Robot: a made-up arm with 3 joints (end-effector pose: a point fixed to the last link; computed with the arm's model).
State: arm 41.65 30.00 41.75
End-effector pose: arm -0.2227 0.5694 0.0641 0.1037 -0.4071 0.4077 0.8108
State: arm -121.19 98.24 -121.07
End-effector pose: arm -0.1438 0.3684 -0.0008 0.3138 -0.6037 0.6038 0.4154
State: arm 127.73 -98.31 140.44
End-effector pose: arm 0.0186 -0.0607 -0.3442 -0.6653 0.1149 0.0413 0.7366
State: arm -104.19 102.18 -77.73
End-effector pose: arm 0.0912 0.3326 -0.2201 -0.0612 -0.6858 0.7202 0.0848
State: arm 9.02 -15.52 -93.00
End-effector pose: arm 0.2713 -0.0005 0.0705 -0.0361 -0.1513 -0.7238 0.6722
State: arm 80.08 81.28 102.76
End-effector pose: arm -0.2487 0.3534 -0.2710 -0.0702 -0.6943 0.7154 0.0352
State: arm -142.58 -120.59 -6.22
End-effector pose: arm -0.1399 -0.2416 0.1264 -0.3037 0.4535 0.8129 0.2034
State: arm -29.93 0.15 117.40
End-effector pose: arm -0.4036 0.1452 0.2170 0.2213 0.1331 0.8253 0.5022
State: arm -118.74 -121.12 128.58
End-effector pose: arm 0.4195 -0.0229 0.3179 -0.1886 -0.5833 -0.5507 0.5665
